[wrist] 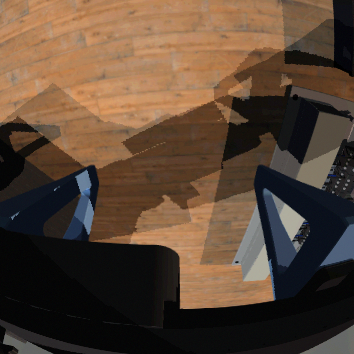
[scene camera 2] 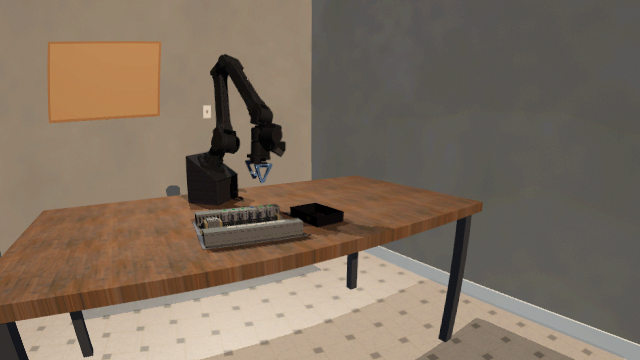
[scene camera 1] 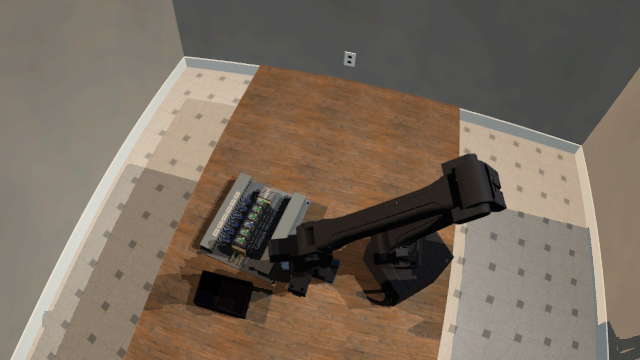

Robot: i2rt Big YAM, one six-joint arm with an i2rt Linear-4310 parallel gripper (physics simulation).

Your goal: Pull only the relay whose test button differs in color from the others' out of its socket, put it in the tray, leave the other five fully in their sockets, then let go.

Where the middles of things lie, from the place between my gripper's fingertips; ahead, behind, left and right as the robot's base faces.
I see the panel (scene camera 1: 223, 253) 230 mm ahead of my hand, 150 mm to the right of it and 110 mm below it.
